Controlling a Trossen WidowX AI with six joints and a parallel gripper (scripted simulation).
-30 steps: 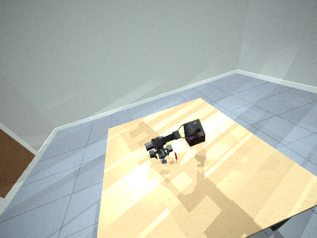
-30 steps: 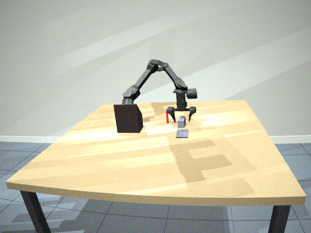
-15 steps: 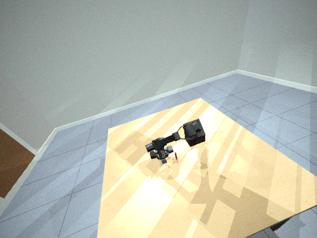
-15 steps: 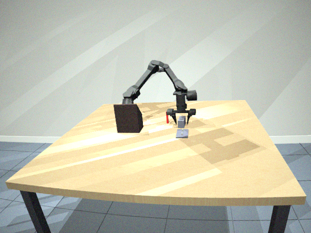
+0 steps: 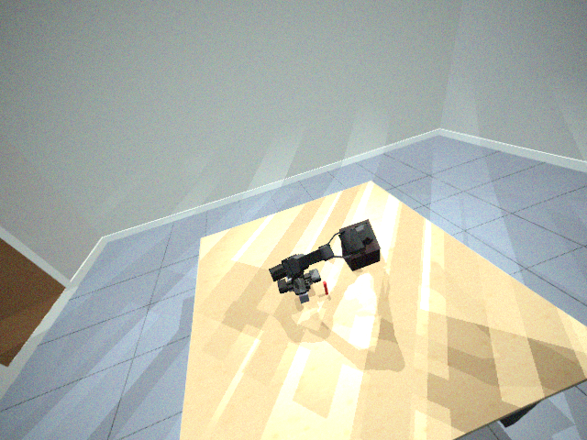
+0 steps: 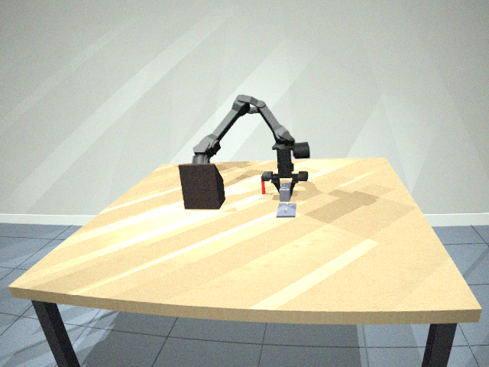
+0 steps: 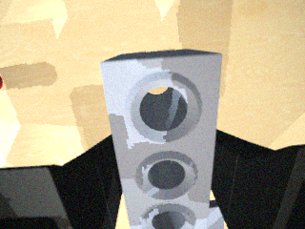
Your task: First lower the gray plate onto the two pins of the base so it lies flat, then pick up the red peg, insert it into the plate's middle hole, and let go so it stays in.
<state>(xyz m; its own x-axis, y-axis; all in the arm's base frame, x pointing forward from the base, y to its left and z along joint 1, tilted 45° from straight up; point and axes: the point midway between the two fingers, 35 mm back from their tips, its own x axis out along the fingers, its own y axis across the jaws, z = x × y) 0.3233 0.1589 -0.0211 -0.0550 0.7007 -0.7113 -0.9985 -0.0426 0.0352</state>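
Right now the red peg is 10 cm behind my gripper tip, 4 cm to the left of it and 3 cm above it. The rest, counted from my gripper tip: gray plate 3 cm above.
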